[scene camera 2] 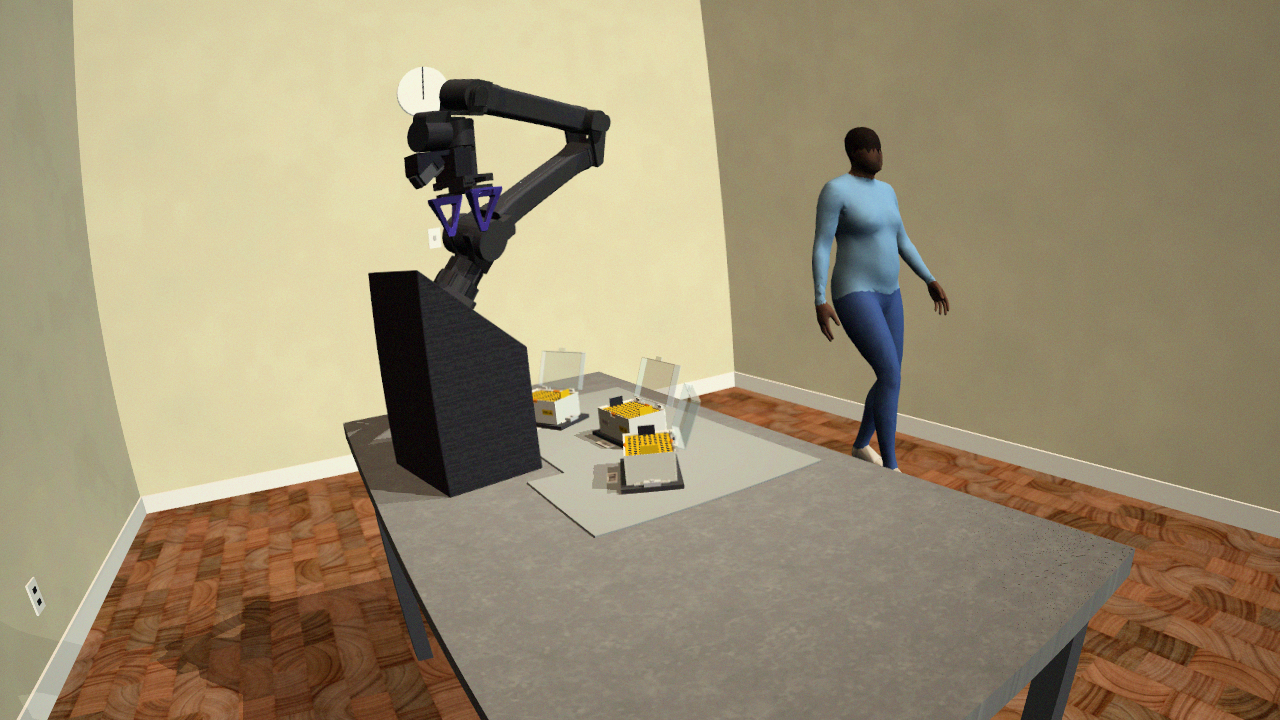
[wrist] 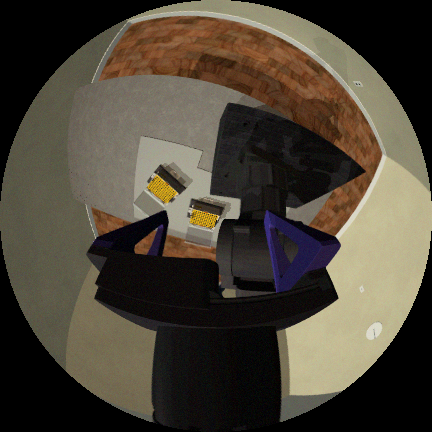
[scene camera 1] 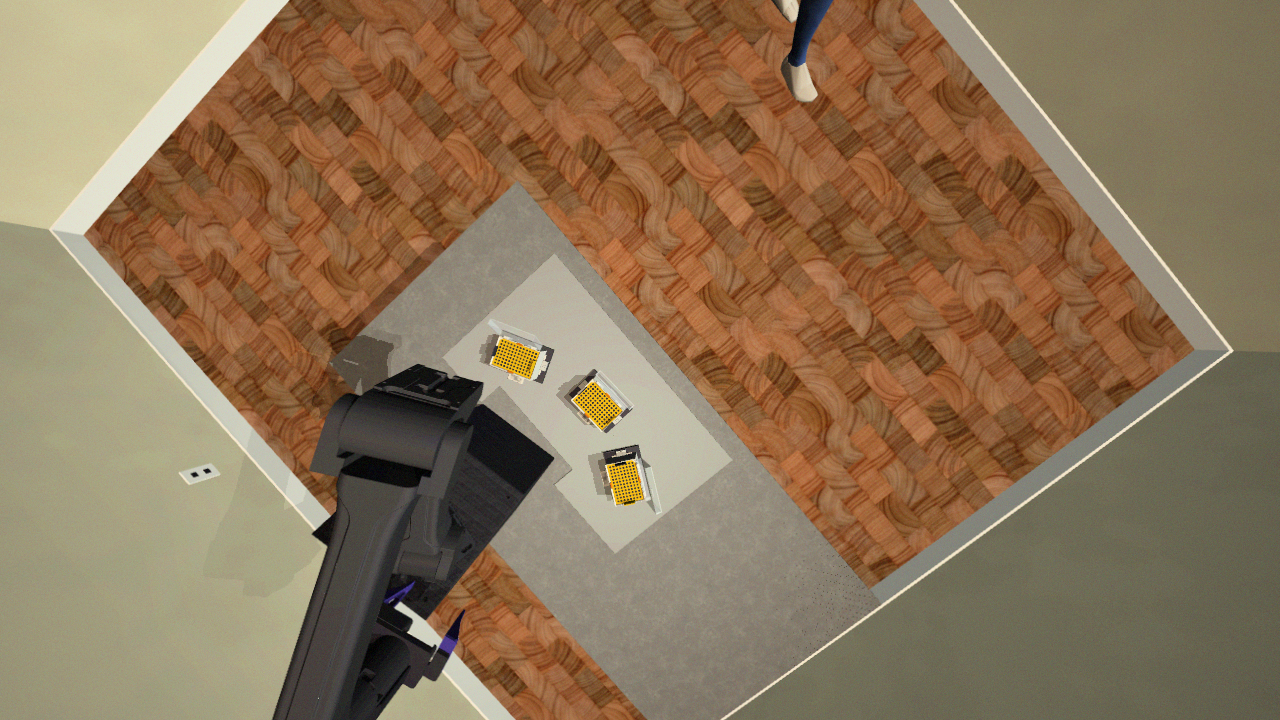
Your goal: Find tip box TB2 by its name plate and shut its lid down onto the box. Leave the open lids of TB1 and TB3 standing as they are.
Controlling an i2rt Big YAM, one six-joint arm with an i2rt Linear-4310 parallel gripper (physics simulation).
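Seen in the pictures: gripper, fingertip midpoint: (scene camera 2: 467, 233) (wrist: 215, 215) (scene camera 1: 438, 597); arm's base at its link origin: (scene camera 2: 446, 303) (wrist: 261, 169).
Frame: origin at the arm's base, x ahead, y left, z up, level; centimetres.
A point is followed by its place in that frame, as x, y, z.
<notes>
Three white tip boxes with yellow tip racks stand on the pale mat, each with its clear lid open. One box (scene camera 1: 515, 358) (scene camera 2: 560, 411) {23.9, 20.2, -29.2} is farthest from scene camera 2, with its lid (scene camera 2: 563, 369) {28.3, 30.9, -22.3} upright. The middle box (scene camera 1: 598, 404) {34.9, 3.9, -26.9} (scene camera 2: 631, 411) {34.4, 3.0, -26.9} (wrist: 204, 218) {34.2, 4.2, -26.8} has an upright lid (scene camera 2: 657, 379) {41.7, 6.1, -22.1}. The box nearest that camera (scene camera 1: 625, 481) {29.7, -18.1, -26.9} (scene camera 2: 648, 467) {27.3, -23.7, -28.9} (wrist: 162, 188) {28.9, -17.9, -26.8} has its lid (scene camera 1: 652, 489) {37.2, -20.4, -18.1} (scene camera 2: 687, 413) {33.9, -26.0, -20.2} raised along one side. The name plates are too small to read. My gripper (scene camera 1: 436, 598) {4.3, -6.4, 12.0} (scene camera 2: 468, 231) {4.3, -6.4, 12.0} (wrist: 215, 215) {4.3, -6.4, 12.0} is open and empty, high above the black pedestal, away from the boxes.
The black pedestal (scene camera 1: 514, 456) {10.7, 4.4, -20.1} (scene camera 2: 483, 402) {3.8, -7.1, -17.5} (wrist: 235, 150) {-0.6, -6.1, 2.3} stands beside the mat (scene camera 1: 559, 286) {42.2, 37.7, -32.6} (scene camera 2: 742, 465) {45.0, -23.6, -32.6} (wrist: 150, 150) {17.9, -30.1, -32.6} on the grey table (scene camera 1: 716, 608) {30.3, -67.1, -32.9} (scene camera 2: 760, 582) {27.2, -61.2, -32.9} (wrist: 115, 125) {12.6, -52.9, -32.9}. A person (scene camera 1: 810, 31) (scene camera 2: 863, 237) is on the floor beyond the table.
</notes>
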